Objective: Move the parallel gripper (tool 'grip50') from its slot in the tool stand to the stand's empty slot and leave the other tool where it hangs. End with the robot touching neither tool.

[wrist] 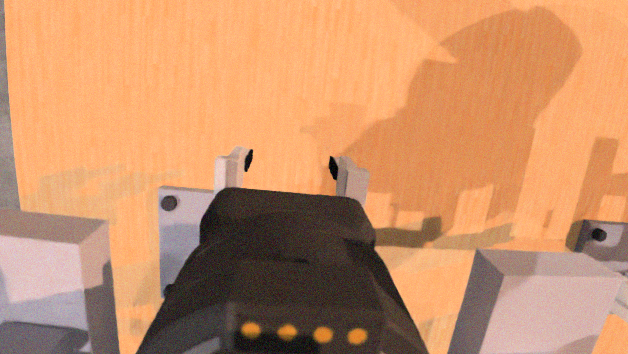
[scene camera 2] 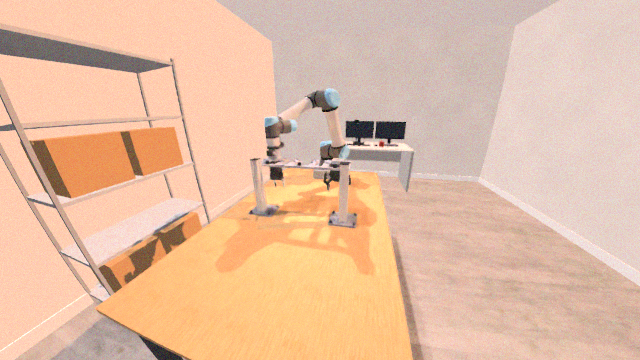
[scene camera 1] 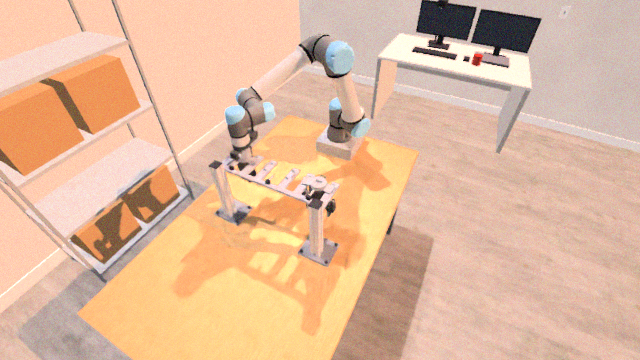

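Seen in the pictures: arm's base, origin of the base link: point(scene camera 1: 339, 134).
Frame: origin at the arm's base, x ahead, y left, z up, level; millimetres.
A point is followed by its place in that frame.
Note:
The tool stand point(scene camera 1: 316, 230) @[x 777, y 108, z 110 mm] point(scene camera 2: 344, 195) @[x 768, y 103, z 79 mm] has two upright posts and a rail with slots. The parallel gripper point(scene camera 2: 278, 183) point(wrist: 291, 164) hangs in the stand's left end slot, fingers down and apart, with nothing between them. The arm's wrist point(scene camera 1: 241, 141) @[x 598, y -259, z 314 mm] point(scene camera 2: 273, 143) @[x 605, y -271, z 302 mm] is down at that tool's top, with no clear gap between them; whether they are locked cannot be told. In the wrist view, slot arms point(wrist: 545, 312) @[x 544, y -225, z 201 mm] stand on both sides of the black tool body. The other tool point(scene camera 1: 318, 183) @[x 630, y 70, z 207 mm] point(scene camera 2: 337, 176) @[x 645, y 72, z 131 mm] hangs in the right end slot. The empty slot lies between them, in the middle.
The stand's posts are bolted to the wooden table point(scene camera 1: 165, 310) @[x 1168, y -361, z -81 mm] point(scene camera 2: 260, 300) @[x 1196, y -169, z -81 mm]. The robot base point(scene camera 1: 340, 145) @[x 91, y 29, z -6 mm] stands behind the stand. A shelf unit with orange boxes point(scene camera 1: 100, 95) point(scene camera 2: 90, 162) stands at the left. A white desk point(scene camera 1: 465, 75) with two monitors stands behind.

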